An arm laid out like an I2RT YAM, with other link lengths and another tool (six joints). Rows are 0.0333 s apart.
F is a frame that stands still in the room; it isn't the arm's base.
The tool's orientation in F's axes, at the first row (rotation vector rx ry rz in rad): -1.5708 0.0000 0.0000
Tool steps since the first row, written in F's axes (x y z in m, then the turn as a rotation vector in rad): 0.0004 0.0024 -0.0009 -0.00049 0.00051 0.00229; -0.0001 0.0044 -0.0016 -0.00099 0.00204 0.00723; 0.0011 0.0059 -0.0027 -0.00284 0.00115 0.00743; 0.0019 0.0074 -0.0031 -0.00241 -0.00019 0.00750; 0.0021 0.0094 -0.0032 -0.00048 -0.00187 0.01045; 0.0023 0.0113 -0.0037 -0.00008 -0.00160 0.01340; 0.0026 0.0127 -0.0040 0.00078 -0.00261 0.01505; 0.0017 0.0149 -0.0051 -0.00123 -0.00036 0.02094
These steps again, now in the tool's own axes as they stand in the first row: 0.0004 0.0009 0.0024 -0.00049 -0.00229 0.00051; -0.0001 0.0016 0.0044 -0.00099 -0.00723 0.00204; 0.0011 0.0027 0.0059 -0.00284 -0.00743 0.00115; 0.0019 0.0031 0.0074 -0.00241 -0.00750 -0.00019; 0.0021 0.0032 0.0094 -0.00048 -0.01045 -0.00187; 0.0023 0.0037 0.0113 -0.00008 -0.01340 -0.00160; 0.0026 0.0040 0.0127 0.00078 -0.01505 -0.00261; 0.0017 0.0051 0.0149 -0.00123 -0.02094 -0.00036
